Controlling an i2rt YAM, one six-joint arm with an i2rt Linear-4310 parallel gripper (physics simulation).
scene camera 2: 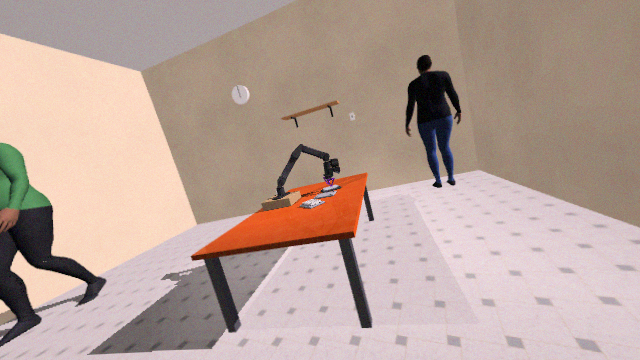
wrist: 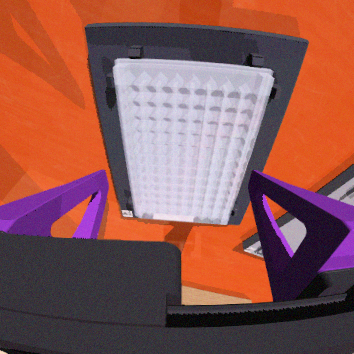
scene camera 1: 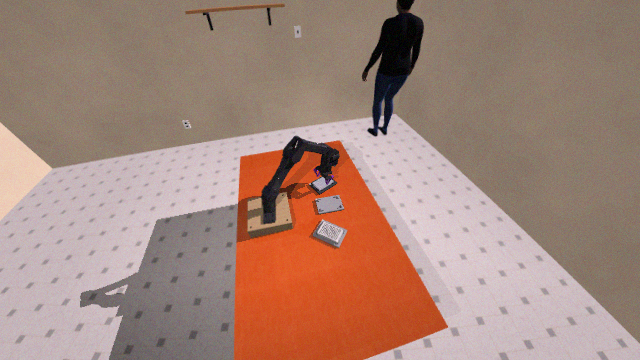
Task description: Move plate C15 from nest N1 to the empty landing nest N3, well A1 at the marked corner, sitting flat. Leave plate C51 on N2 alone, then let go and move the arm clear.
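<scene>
A translucent well plate [scene camera 1: 324,184] [wrist: 185,135] lies on a dark nest [wrist: 200,42], with a small white marker at the nest's near left corner in the wrist view; no plate name is readable. My gripper [scene camera 1: 323,177] [scene camera 2: 329,182] [wrist: 178,177] is open and empty, its purple fingertips above and toward the near end of this plate, one to each side in the wrist view. A grey empty nest [scene camera 1: 329,204] [scene camera 2: 326,194] is the middle one of the row. A white plate [scene camera 1: 331,231] [scene camera 2: 312,203] sits on a grey nest [scene camera 1: 341,244] at the row's other end.
The arm stands on a wooden base block [scene camera 1: 270,231] [scene camera 2: 282,201] on the orange table [scene camera 1: 300,300] [scene camera 2: 300,225]. A person in black [scene camera 1: 398,45] [scene camera 2: 434,97] stands beyond the table, and a person in green [scene camera 2: 15,175] is at the left in scene camera 2.
</scene>
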